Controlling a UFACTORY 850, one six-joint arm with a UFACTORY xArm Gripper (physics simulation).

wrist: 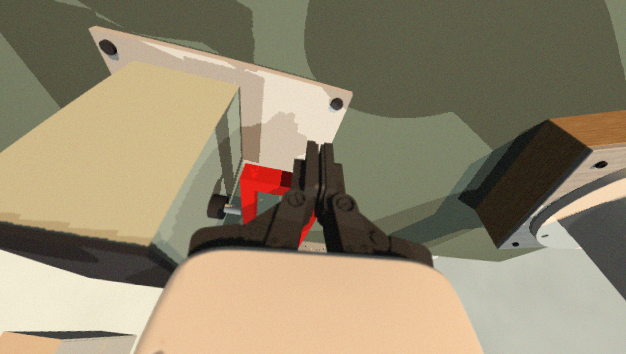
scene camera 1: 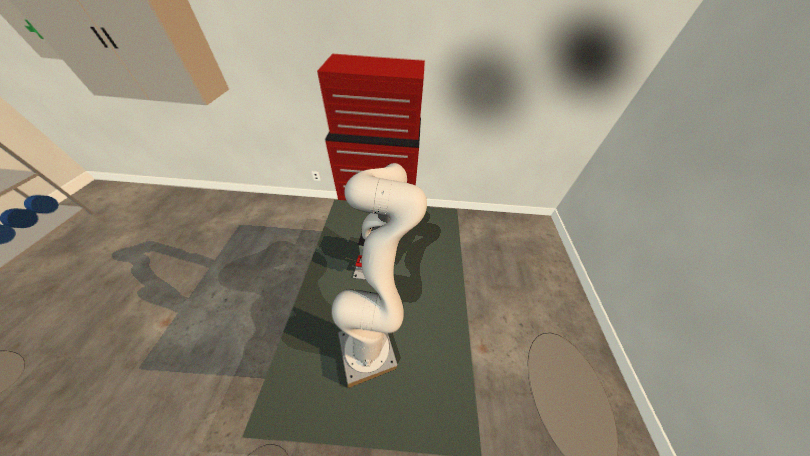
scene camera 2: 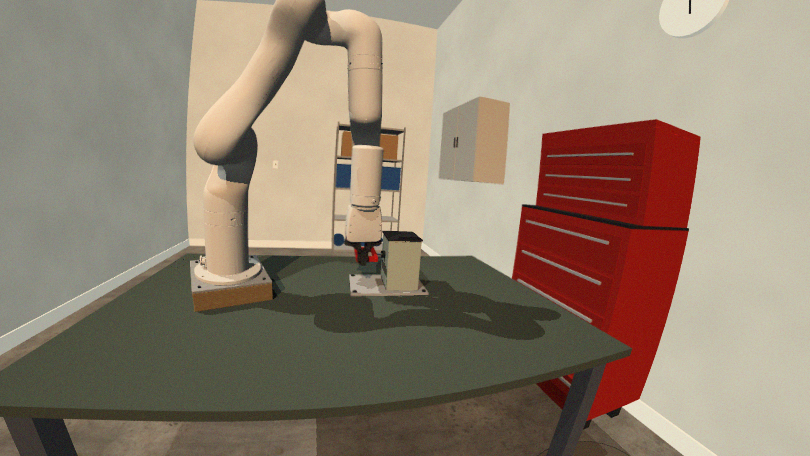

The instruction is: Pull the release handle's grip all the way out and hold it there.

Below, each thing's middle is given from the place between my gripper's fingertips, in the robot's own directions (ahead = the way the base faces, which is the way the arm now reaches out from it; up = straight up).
The pale base plate (scene camera 2: 360,285) is 10 cm ahead of my hand, 6 cm to the left of it and 9 cm below it.
